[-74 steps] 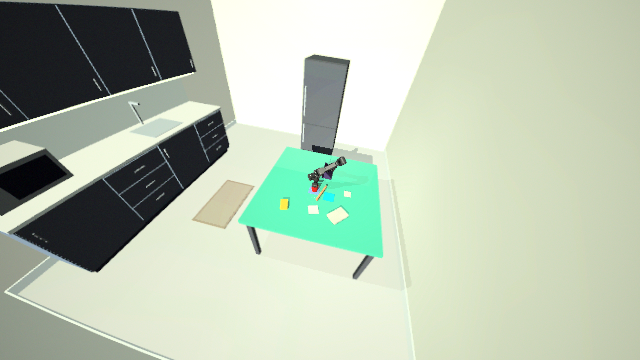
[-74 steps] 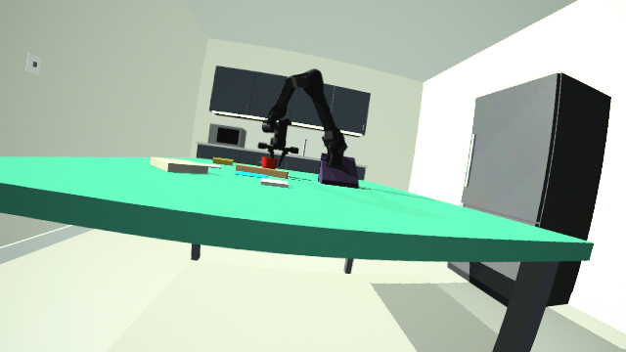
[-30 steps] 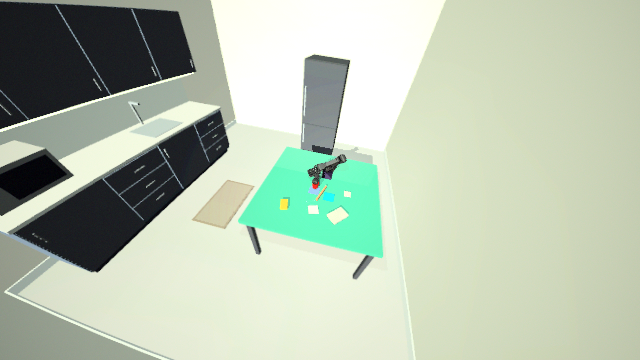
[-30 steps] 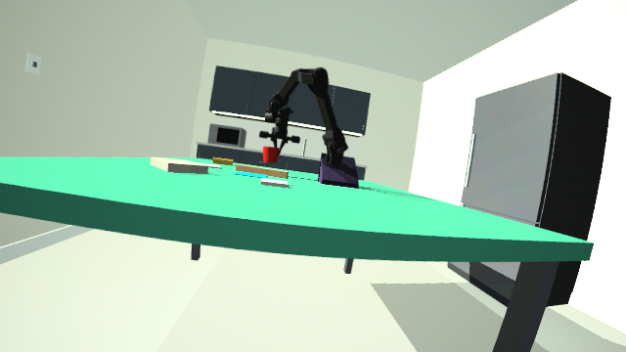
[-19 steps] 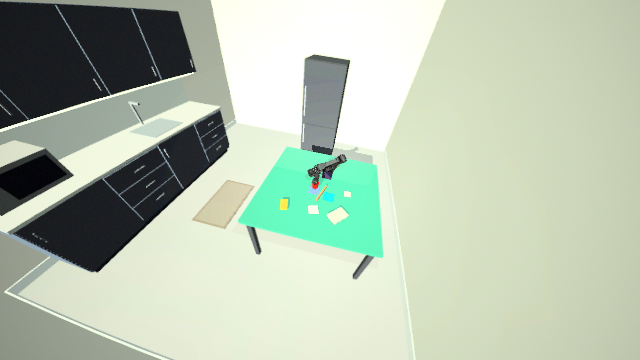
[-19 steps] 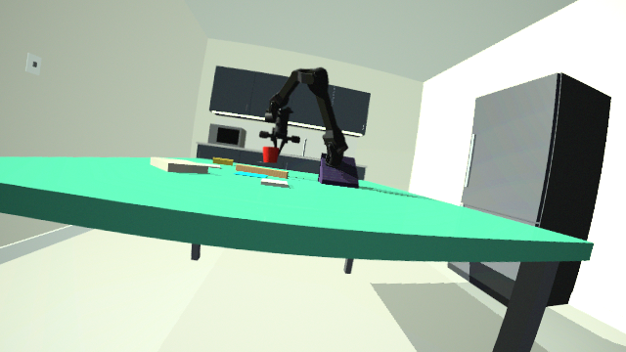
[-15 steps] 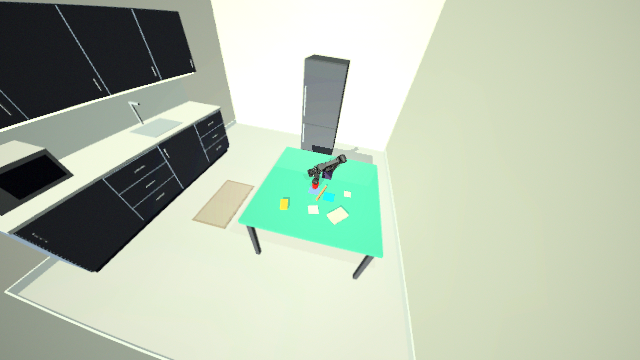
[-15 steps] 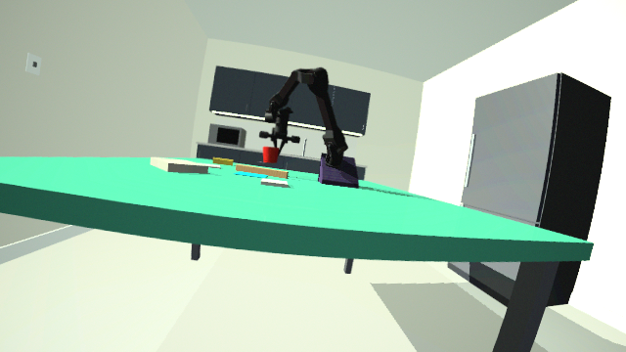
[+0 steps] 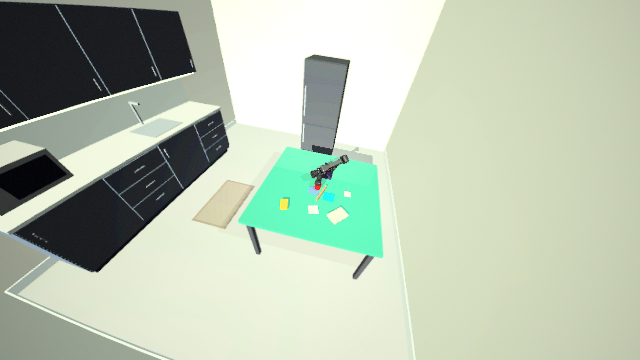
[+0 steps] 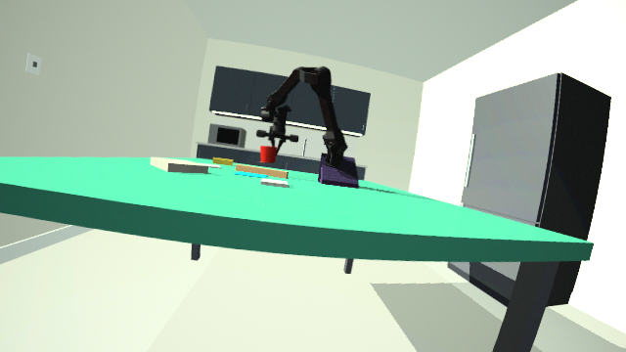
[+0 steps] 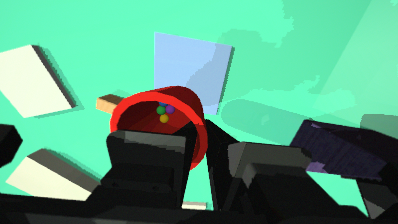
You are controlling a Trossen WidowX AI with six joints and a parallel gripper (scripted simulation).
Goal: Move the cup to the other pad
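My gripper tip is 6 cm short of the cyan pad, 15 cm to the right of it and 10 cm above it. The rest, counted from my gripper tip: red cup: 3 cm ahead; then pale blue pad: 3 cm ahead, 3 cm to the right, 10 cm below; then wooden stick: 4 cm ahead, 6 cm to the left, 9 cm below.
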